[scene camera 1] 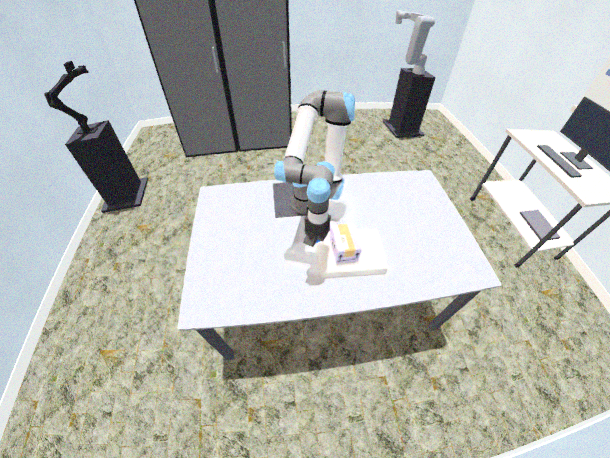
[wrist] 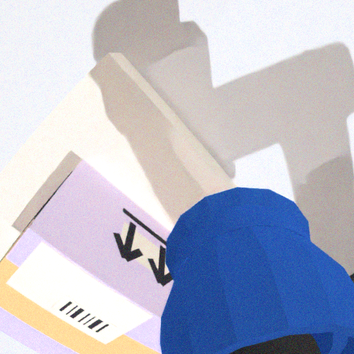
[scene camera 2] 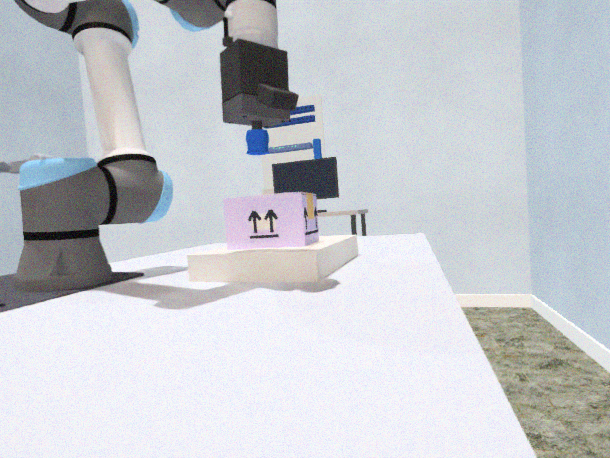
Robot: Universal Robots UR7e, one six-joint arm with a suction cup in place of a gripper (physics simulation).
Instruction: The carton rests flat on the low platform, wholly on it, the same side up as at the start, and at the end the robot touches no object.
In view: my suction cup (wrist: 243, 267), a low platform (scene camera 2: 311, 263) and a carton (scene camera 2: 290, 219).
The low platform shows as well in scene camera 1 (scene camera 1: 372, 260) and in the wrist view (wrist: 113, 119). The carton also shows in scene camera 1 (scene camera 1: 344, 240) and in the wrist view (wrist: 90, 264).
